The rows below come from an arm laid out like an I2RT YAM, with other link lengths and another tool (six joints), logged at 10 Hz.
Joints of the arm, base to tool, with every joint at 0 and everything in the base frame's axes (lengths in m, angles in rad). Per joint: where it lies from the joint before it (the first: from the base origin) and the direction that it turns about. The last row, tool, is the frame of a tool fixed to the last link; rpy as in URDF.
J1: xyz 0 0 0.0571 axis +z
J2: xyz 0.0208 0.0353 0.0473 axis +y
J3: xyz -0.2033 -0.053 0 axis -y
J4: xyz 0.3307 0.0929 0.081 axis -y
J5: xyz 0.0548 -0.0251 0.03 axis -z
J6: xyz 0.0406 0 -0.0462 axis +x
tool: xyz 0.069 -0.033 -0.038 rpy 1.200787 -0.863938 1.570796
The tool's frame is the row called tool.
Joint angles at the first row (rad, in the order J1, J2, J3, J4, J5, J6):
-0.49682, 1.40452, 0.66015, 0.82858, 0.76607, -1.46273
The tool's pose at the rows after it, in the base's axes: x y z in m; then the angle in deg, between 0 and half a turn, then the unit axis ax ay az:
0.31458 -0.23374 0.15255 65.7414 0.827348 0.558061 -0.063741
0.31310 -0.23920 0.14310 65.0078 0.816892 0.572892 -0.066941
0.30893 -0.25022 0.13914 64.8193 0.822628 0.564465 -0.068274
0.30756 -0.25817 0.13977 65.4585 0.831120 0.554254 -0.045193
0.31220 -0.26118 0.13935 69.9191 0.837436 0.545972 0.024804
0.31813 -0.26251 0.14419 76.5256 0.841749 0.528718 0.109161
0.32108 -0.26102 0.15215 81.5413 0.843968 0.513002 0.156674
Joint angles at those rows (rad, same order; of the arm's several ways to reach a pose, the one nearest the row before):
-0.50725, 1.45212, 0.62984, 0.98306, 0.72251, -1.54572
-0.52749, 1.49677, 0.62566, 1.04921, 0.69050, -1.56770
-0.55987, 1.51841, 0.63300, 1.06186, 0.66646, -1.55410
-0.58048, 1.50499, 0.63807, 1.01720, 0.63818, -1.51249
-0.58292, 1.44126, 0.63813, 0.84256, 0.58595, -1.40867
-0.58551, 1.34972, 0.65234, 0.59874, 0.50326, -1.27781
-0.58596, 1.28359, 0.67504, 0.41908, 0.44477, -1.19365

